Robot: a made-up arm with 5 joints.
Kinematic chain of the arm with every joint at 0, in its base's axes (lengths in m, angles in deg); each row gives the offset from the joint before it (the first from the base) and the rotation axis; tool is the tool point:
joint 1: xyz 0 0 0.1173 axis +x
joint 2: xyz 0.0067 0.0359 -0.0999 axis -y
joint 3: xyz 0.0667 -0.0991 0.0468 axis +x
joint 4: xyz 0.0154 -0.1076 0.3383 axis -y
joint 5: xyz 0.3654 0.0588 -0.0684 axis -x
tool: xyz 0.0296 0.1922 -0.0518
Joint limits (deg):
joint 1: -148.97..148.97
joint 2: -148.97..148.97
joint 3: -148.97..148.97
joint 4: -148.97..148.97
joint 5: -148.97..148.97
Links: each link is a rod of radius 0.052 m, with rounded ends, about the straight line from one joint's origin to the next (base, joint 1, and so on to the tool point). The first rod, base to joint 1, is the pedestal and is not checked.
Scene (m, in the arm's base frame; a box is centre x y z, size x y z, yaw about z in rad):
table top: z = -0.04
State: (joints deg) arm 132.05 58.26 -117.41 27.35 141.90
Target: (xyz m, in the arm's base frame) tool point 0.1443 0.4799 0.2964
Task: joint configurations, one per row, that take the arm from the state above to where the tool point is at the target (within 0.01 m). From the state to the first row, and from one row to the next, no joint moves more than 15 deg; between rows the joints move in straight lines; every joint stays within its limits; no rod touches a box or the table.
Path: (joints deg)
1: 129.08 43.85 -120.57 23.38 138.17
2: 126.11 29.45 -123.72 19.40 134.44
3: 123.14 15.04 -126.88 15.43 130.71
4: 120.17 0.63 -130.03 11.46 126.98
5: 117.20 -13.77 -133.19 7.48 123.26
6: 114.23 -28.18 -136.35 3.51 119.53
7: 111.26 -42.59 -139.50 -0.46 115.80
8: 108.29 -56.99 -142.66 -4.44 112.07
9: 105.32 -71.40 -145.81 -8.41 108.34
10: 102.35 -85.81 -148.97 -12.38 104.61

